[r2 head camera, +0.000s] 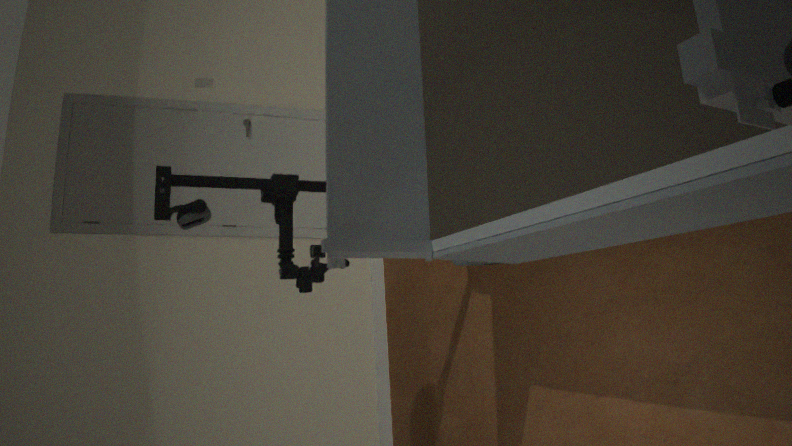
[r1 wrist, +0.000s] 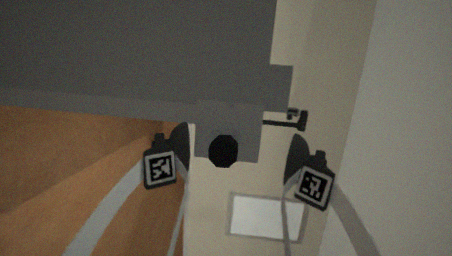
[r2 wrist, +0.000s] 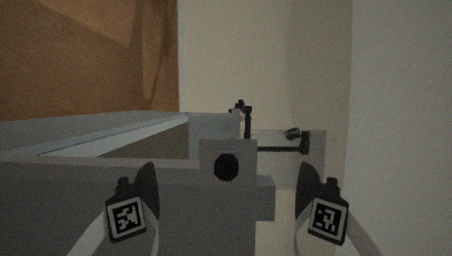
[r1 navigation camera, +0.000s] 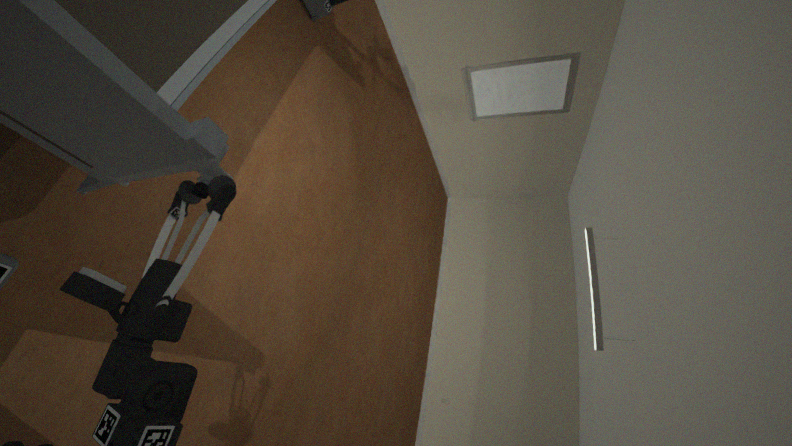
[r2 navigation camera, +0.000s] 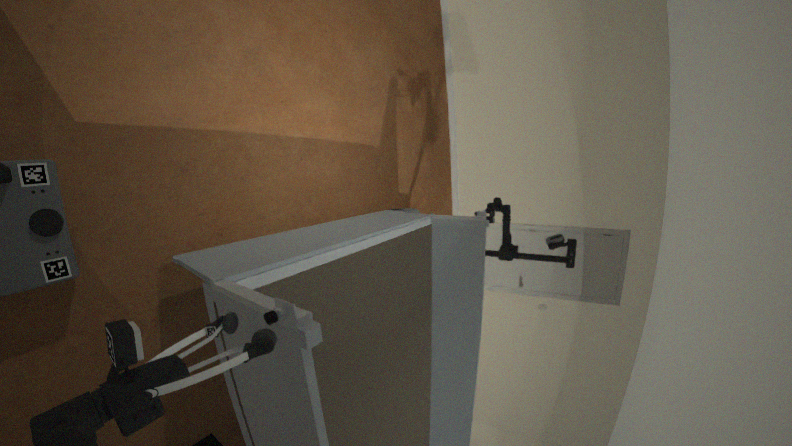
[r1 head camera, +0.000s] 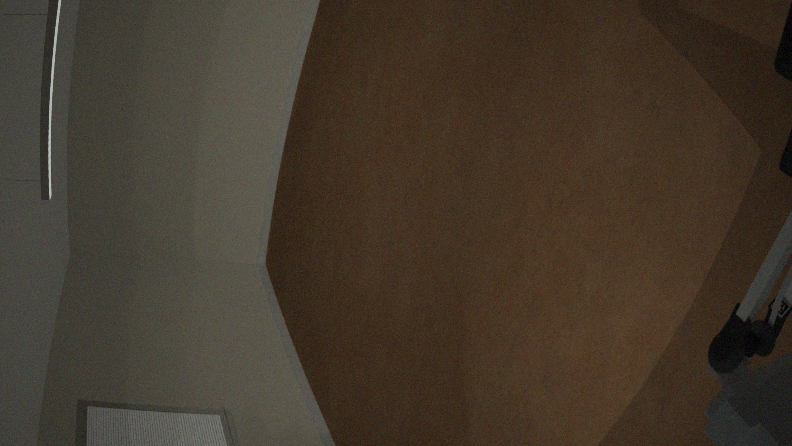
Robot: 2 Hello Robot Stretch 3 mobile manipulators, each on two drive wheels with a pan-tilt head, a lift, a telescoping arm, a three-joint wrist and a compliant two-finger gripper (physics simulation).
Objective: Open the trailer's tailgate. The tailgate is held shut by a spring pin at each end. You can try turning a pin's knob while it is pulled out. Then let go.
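The trailer's tailgate [r2 head camera: 665,213] [r2 navigation camera: 304,241] [r2 wrist: 75,131] is swung down and outward from the bed's end; no panel stands between the side walls' upper corners. r1's gripper [r1 head camera: 745,343] [r1 navigation camera: 206,191] [r1 wrist: 241,150] is open, its fingers apart on either side of its pin's black knob [r1 wrist: 223,151], touching nothing that I can see. r2's gripper [r2 navigation camera: 246,332] [r2 wrist: 227,190] is open and empty; its pin's black knob [r2 head camera: 782,93] [r2 navigation camera: 270,317] [r2 wrist: 226,167] shows ahead, between and slightly above the fingertips in the wrist view. Whether the pins are turned cannot be told.
The trailer's grey side wall [r1 navigation camera: 83,83] [r1 wrist: 125,50] [r2 wrist: 200,220] is close to each gripper. In r2's views the other robot's black mast [r2 head camera: 221,181] [r2 navigation camera: 537,257] stands past the far corner, before a pale door [r2 head camera: 99,166]. Room walls [r1 head camera: 238,138] [r1 navigation camera: 487,277] bound the floor.
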